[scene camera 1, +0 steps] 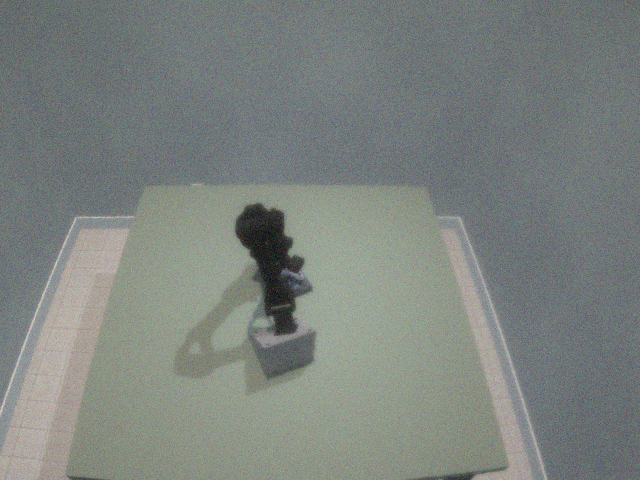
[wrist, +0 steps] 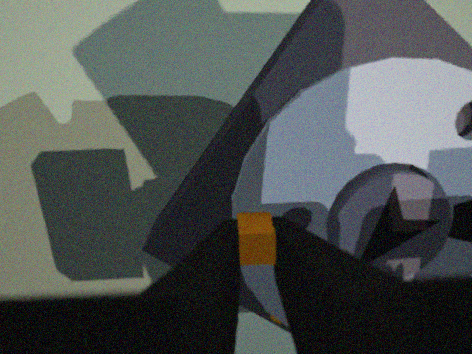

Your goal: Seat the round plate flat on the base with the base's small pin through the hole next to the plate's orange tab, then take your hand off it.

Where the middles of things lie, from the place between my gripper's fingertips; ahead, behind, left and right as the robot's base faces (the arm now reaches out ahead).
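Labels:
The round plate (wrist: 394,110) is 50 mm to the right of my hand and 10 mm behind it.

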